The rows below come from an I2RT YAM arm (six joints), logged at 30 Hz.
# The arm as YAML. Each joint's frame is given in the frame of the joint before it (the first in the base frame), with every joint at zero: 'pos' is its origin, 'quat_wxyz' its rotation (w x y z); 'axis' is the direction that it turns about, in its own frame. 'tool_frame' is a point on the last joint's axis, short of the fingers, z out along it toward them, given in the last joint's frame.
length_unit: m
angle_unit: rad
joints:
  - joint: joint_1
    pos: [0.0, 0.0, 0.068]
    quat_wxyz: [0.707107, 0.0, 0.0, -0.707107]
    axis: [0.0, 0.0, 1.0]
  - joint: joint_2
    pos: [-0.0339, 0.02, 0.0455]
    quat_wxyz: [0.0, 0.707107, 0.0, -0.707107]
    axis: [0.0, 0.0, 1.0]
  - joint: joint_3
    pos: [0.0, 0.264, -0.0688]
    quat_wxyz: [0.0, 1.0, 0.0, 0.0]
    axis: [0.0, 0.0, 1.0]
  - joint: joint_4
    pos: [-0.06, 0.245, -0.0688]
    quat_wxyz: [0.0, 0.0, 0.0, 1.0]
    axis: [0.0, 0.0, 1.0]
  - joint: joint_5
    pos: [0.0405, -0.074, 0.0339]
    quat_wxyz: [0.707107, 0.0, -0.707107, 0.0]
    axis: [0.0, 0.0, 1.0]
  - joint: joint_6
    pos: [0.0, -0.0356, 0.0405]
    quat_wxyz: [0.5, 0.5, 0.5, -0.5]
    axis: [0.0, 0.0, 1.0]
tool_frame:
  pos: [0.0, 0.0, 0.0]
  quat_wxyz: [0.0, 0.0, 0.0, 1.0]
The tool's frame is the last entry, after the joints.
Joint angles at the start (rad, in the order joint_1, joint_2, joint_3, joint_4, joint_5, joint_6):
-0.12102, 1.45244, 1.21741, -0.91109, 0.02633, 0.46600
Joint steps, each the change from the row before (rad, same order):
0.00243, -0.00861, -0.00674, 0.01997, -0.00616, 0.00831
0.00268, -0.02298, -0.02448, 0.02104, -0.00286, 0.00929
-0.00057, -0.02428, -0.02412, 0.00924, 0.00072, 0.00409
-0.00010, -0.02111, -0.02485, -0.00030, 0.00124, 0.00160
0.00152, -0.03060, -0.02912, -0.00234, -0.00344, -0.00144
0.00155, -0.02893, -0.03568, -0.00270, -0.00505, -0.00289
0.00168, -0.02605, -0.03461, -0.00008, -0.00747, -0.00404
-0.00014, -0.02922, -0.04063, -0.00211, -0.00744, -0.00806
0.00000, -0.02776, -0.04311, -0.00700, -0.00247, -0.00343
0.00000, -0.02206, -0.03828, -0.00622, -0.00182, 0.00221
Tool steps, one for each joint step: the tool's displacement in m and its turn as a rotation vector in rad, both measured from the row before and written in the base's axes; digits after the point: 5 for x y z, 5 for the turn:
0.00003, 0.00092, 0.00120, 0.00639, -0.02296, -0.00250
-0.00395, 0.00133, -0.00027, 0.00431, -0.02036, -0.00440
-0.00539, 0.00044, -0.00053, 0.00011, -0.00955, -0.00454
-0.00584, 0.00061, -0.00217, 0.00009, 0.00403, -0.00209
-0.00787, 0.00145, -0.00136, 0.00250, 0.00060, 0.00436
-0.00822, 0.00153, -0.00399, 0.00428, 0.00906, 0.00640
-0.00737, 0.00153, -0.00440, 0.00587, 0.00806, 0.00860
-0.00869, 0.00121, -0.00576, 0.00473, 0.01307, 0.01034
-0.00923, 0.00113, -0.00722, 0.00331, 0.02210, 0.00415
-0.00787, 0.00095, -0.00705, 0.00504, 0.02203, -0.00131

